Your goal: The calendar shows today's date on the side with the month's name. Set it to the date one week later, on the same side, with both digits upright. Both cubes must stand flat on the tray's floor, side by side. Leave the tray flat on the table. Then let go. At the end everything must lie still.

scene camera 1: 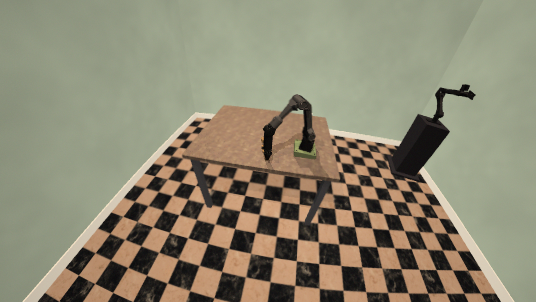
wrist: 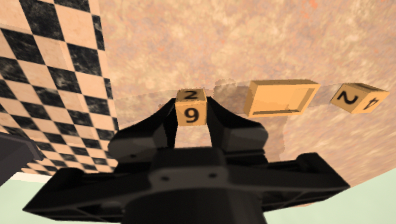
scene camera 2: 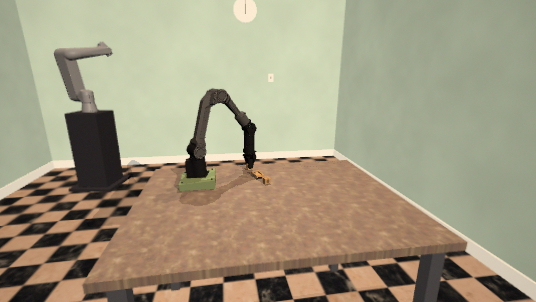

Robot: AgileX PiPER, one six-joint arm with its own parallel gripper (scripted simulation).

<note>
I see my gripper (wrist: 191, 105), an orange cube (wrist: 352, 97), an orange cube (wrist: 191, 105) and an orange tray (wrist: 265, 98).
</note>
